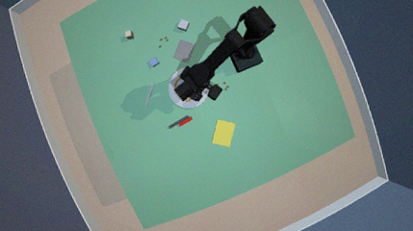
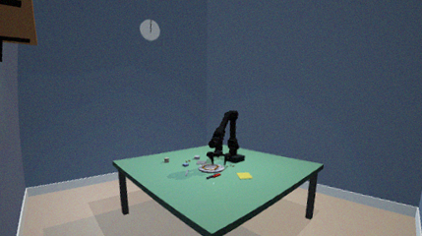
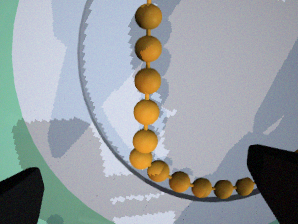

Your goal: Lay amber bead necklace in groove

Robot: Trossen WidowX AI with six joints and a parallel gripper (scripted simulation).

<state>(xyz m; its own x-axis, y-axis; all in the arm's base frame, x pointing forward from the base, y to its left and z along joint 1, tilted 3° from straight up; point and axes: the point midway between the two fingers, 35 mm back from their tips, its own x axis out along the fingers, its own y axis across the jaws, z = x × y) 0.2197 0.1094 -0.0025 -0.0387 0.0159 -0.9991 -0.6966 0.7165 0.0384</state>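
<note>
My gripper tip is 6 cm short of the round grey bead board, 1 cm to the left of it and 1 cm above it. Round my gripper tip: yellow pad: 6 cm behind, 25 cm to the left, 2 cm below; red-handled tool: 13 cm ahead, 15 cm to the left, 2 cm below; grey plate: 5 cm ahead, 19 cm to the right, 2 cm below.
</note>
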